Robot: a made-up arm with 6 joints. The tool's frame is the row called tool.
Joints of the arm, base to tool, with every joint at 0 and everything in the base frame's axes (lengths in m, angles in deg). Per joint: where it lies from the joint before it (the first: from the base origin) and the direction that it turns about. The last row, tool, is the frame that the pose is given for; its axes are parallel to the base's.
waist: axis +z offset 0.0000 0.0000 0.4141
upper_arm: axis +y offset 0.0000 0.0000 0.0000
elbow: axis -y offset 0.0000 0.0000 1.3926
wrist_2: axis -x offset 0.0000 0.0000 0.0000
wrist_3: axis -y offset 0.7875 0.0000 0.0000
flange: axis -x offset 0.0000 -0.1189 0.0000
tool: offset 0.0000 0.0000 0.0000
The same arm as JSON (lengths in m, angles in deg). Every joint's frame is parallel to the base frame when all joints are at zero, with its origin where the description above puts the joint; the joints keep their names.
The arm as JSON. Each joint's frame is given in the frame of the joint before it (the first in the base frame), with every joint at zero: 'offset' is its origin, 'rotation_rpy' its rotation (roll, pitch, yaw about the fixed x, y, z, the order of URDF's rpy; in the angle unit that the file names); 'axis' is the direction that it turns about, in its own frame. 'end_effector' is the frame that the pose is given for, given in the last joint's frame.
{"length_unit": "m", "angle_unit": "deg", "chain": [
  {"id": "waist", "offset": [0.0, 0.0, 0.4141], "rotation_rpy": [0.0, 0.0, 0.0], "axis": [0.0, 0.0, 1.0]},
  {"id": "upper_arm", "offset": [0.0, 0.0, 0.0], "rotation_rpy": [0.0, 0.0, 0.0], "axis": [0.0, 1.0, 0.0]},
  {"id": "elbow", "offset": [0.0, 0.0, 1.3926], "rotation_rpy": [0.0, 0.0, 0.0], "axis": [0.0, -1.0, 0.0]},
  {"id": "wrist_2", "offset": [0.0, 0.0, 0.0], "rotation_rpy": [0.0, 0.0, 0.0], "axis": [-1.0, 0.0, 0.0]},
  {"id": "wrist_3", "offset": [0.7875, 0.0, 0.0], "rotation_rpy": [0.0, 0.0, 0.0], "axis": [0.0, -1.0, 0.0]},
  {"id": "flange", "offset": [0.0, -0.1189, 0.0], "rotation_rpy": [0.0, 0.0, 0.0], "axis": [-1.0, 0.0, 0.0]}
], "end_effector": {"offset": [0.0, 0.0, 0.0], "rotation_rpy": [0.0, 0.0, 0.0]}}

